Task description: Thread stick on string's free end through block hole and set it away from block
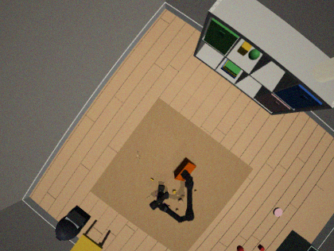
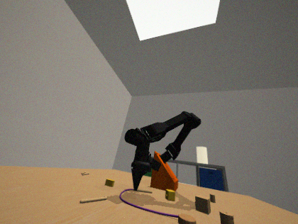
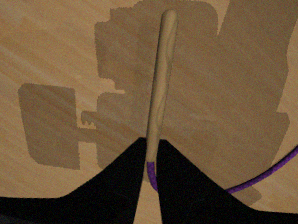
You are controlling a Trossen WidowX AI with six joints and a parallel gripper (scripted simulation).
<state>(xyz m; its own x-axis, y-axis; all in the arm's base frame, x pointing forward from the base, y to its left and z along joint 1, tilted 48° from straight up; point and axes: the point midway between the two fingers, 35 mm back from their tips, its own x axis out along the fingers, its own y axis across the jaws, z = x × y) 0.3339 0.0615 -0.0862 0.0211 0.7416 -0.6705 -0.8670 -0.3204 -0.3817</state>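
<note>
Now: the yellow block 80 mm behind my gripper tip and 120 mm to the left of it. Also, from my gripper tip: wooden block: 40 mm behind, 240 mm to the left; then loose stick: 140 mm ahead, 50 mm to the right, 10 mm below.
</note>
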